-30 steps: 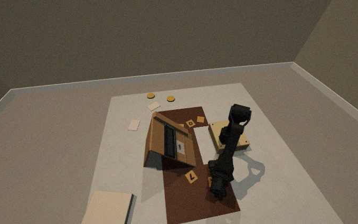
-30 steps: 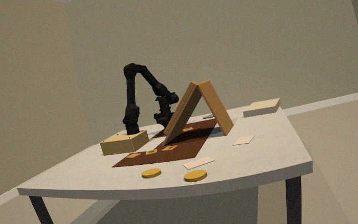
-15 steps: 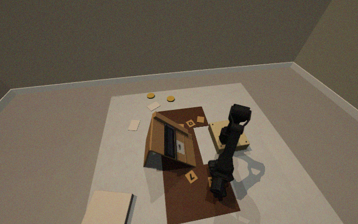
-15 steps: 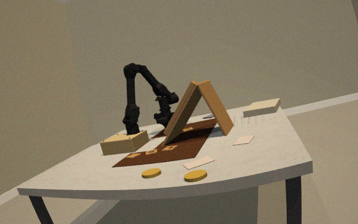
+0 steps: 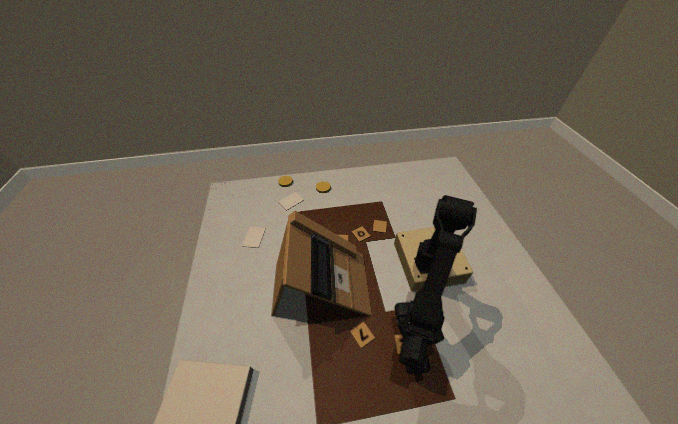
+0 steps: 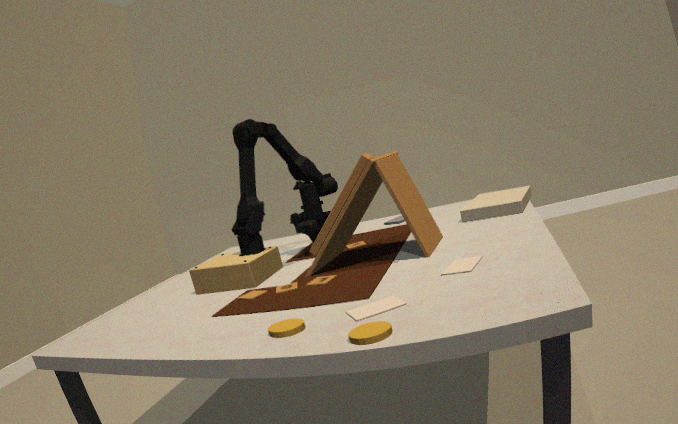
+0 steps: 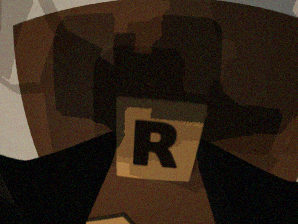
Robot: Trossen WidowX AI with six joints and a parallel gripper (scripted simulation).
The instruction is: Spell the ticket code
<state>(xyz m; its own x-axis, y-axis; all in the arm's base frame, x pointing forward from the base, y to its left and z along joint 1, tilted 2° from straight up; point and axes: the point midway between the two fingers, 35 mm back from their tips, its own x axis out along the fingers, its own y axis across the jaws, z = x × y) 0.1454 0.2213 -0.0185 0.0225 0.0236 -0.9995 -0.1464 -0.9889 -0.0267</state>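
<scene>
The white ticket is 16 cm ahead of my gripper tip, 21 cm to the right of it and 10 cm above it. Also, from my gripper tip: flat beige box 60 cm ahead, 8 cm to the left, 1 cm above; brown mat 6 cm ahead, 24 cm to the right, 1 cm below.
</scene>
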